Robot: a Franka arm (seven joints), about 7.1 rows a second.
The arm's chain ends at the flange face. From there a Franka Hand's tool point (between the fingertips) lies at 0.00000 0.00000 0.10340 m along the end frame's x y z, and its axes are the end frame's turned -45 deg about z.
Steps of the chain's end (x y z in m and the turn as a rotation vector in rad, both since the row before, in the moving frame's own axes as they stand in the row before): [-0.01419, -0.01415, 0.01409, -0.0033, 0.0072, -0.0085]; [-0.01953, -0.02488, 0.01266, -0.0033, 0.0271, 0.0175]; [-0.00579, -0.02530, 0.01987, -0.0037, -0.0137, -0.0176]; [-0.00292, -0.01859, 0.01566, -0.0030, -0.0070, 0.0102]
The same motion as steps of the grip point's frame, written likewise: [0.00026, -0.01927, 0.01409, -0.0074, 0.0028, -0.0085]; [0.00550, -0.02917, 0.01262, -0.0215, 0.0168, 0.0175]; [0.01252, -0.02270, 0.01986, 0.0071, -0.0123, -0.0176]; [0.01035, -0.01551, 0.01566, 0.0028, -0.0071, 0.0102]
